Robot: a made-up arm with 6 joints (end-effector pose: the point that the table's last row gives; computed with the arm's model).
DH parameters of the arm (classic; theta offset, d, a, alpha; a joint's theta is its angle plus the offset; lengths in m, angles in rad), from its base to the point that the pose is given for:
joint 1: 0 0.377 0 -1.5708
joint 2: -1.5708 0 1.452 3.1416
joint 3: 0 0 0 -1.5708
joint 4: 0 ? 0 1.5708
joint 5: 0 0.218 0 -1.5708
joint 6: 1.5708 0 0 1.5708
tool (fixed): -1.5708 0 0 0
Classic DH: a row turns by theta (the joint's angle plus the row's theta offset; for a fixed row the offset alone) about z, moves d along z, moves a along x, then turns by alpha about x.
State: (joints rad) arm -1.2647 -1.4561 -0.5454 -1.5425 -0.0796 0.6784
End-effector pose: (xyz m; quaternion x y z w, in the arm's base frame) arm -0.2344 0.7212 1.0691 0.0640 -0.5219 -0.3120 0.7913
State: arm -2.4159 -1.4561 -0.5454 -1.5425 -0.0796 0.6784
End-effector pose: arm 0.5632 0.5079 1.0691 -0.2304 -0.4726 -0.6925 0.4940
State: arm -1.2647 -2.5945 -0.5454 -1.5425 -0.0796 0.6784
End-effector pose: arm -0.2910 0.9004 -0.0215 -0.3021 -0.7285 0.0158 0.6147
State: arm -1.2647 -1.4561 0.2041 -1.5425 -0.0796 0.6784
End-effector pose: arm -0.3976 1.2377 1.3943 -0.1822 -0.6819 -0.1011 0.7012
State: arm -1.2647 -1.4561 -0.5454 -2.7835 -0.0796 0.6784
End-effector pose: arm -0.0675 0.8912 1.1559 0.4829 -0.6307 0.0753 0.6028
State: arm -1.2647 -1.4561 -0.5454 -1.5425 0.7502 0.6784
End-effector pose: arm -0.2344 0.7212 1.0691 0.0927 -0.7098 -0.5058 0.4814
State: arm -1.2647 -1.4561 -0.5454 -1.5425 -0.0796 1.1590
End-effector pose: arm -0.2344 0.7212 1.0691 -0.1262 -0.4327 -0.4273 0.7838
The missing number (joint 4, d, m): -0.835
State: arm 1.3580 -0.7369 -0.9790 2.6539 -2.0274 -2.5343
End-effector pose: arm -0.2179 -0.0968 1.3513 0.3459 -0.5635 0.0456 0.7489
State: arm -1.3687 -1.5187 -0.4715 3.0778 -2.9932 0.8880
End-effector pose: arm 0.0035 1.0670 1.1827 -0.5574 -0.0751 0.7493 0.3497
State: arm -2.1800 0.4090 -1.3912 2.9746 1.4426 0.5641
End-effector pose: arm -0.0657 -0.4698 0.8879 -0.2211 -0.1442 0.3617 0.8941
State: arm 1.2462 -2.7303 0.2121 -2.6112 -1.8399 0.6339
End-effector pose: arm -0.6174 -1.2453 -0.6806 0.4053 0.7045 -0.4685 0.3463
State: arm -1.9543 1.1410 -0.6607 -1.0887 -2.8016 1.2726
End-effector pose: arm -0.4458 -0.8347 0.2134 0.6967 -0.3802 0.4803 0.3734
